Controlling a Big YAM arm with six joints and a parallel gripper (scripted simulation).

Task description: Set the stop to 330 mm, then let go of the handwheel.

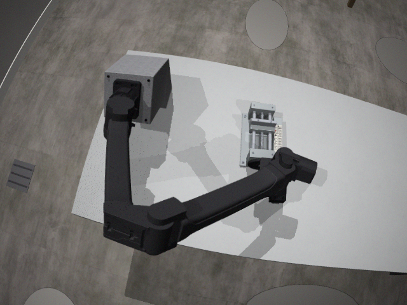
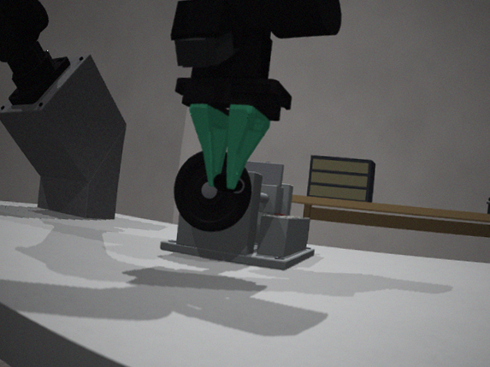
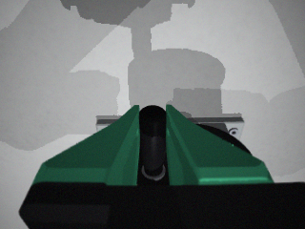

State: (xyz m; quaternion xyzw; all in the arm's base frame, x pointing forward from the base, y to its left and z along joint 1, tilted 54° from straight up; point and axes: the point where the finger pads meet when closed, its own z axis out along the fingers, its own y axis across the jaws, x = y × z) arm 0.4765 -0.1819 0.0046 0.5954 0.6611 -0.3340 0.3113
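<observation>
The black crank handle is 2 cm to the left of my hand. Round my hand: grey stop 4 cm behind, 18 cm to the left; then black handwheel 1 cm behind, 3 cm to the left.
</observation>
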